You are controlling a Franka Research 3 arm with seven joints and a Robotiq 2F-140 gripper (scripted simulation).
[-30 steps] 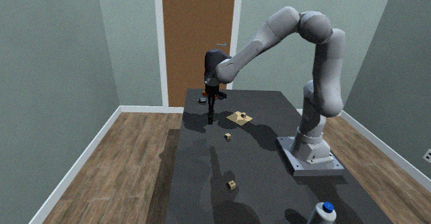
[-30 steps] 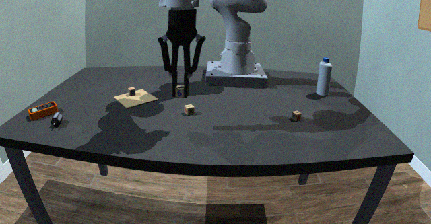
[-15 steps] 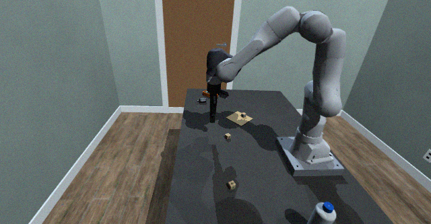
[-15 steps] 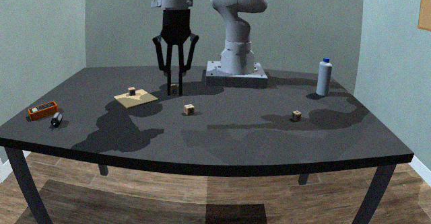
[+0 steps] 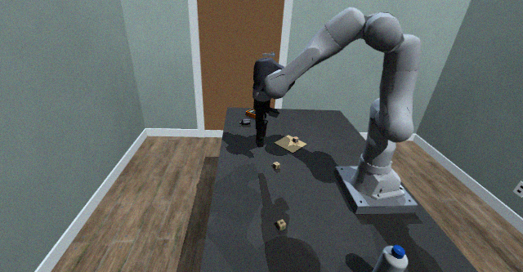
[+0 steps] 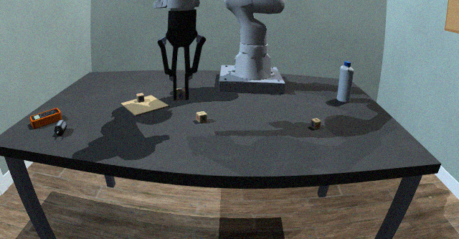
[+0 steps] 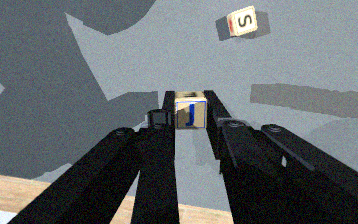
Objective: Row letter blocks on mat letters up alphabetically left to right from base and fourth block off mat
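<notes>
My gripper is now 20 cm past the tan mat, 17 cm to the left of it and 13 cm above it. Round my hand: block: 24 cm behind, 20 cm to the right, 12 cm below; then orange device: 1 cm behind, 54 cm to the right, 12 cm below.
</notes>
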